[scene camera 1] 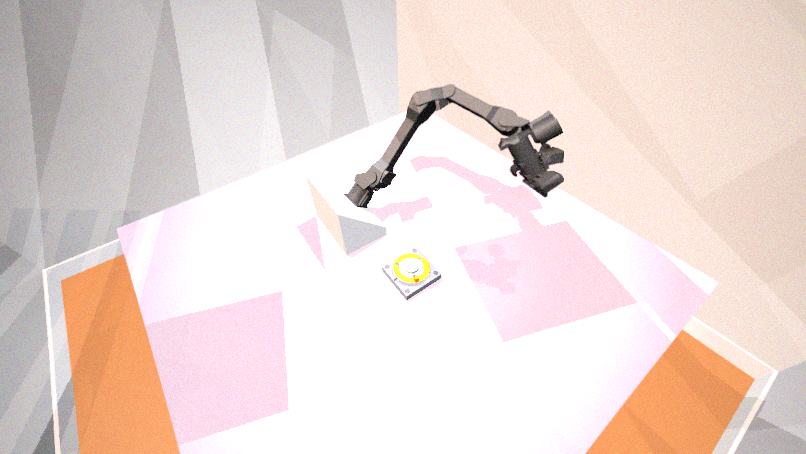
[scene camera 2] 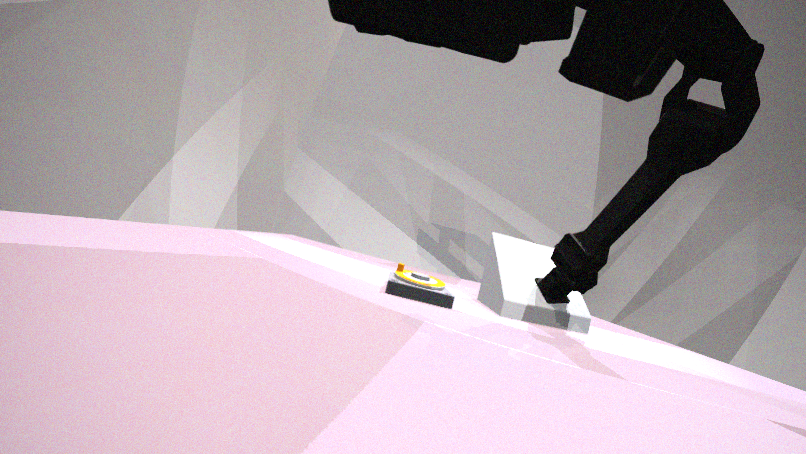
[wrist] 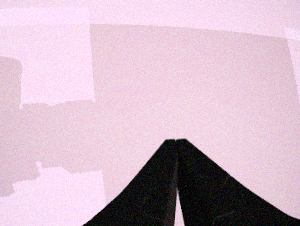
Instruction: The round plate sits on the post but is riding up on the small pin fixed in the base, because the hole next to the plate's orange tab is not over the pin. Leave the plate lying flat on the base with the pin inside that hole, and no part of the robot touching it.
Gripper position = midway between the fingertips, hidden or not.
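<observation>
Base (scene camera 2: 443, 298), visible too in scene camera 1 (scene camera 1: 407, 290). Gripper (scene camera 1: 546, 196) shut, holding nothing, visible too in the wrist view (wrist: 175, 148).
</observation>
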